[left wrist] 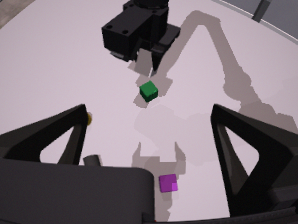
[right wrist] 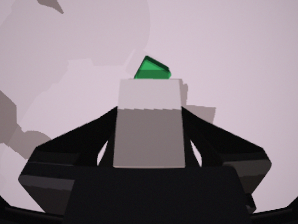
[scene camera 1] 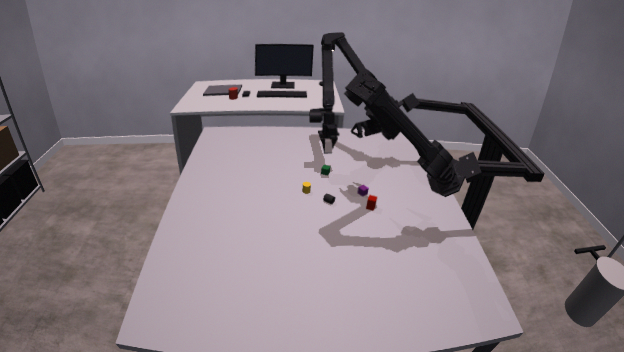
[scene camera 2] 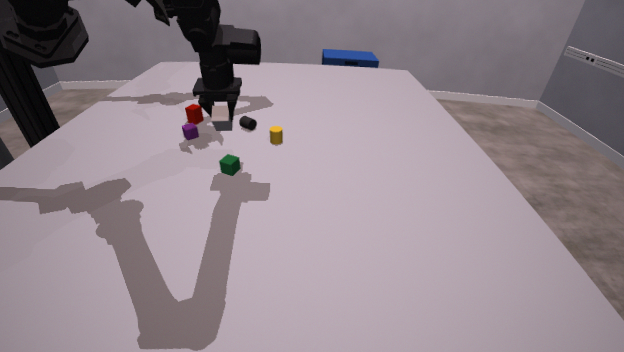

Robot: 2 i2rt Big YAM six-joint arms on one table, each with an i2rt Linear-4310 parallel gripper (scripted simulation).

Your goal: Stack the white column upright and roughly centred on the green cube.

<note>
I see my left gripper [left wrist: 149, 111], my right gripper [scene camera 2: 223, 120] and a white column [right wrist: 149, 132].
My right gripper also shows in the right wrist view [right wrist: 149, 112].
</note>
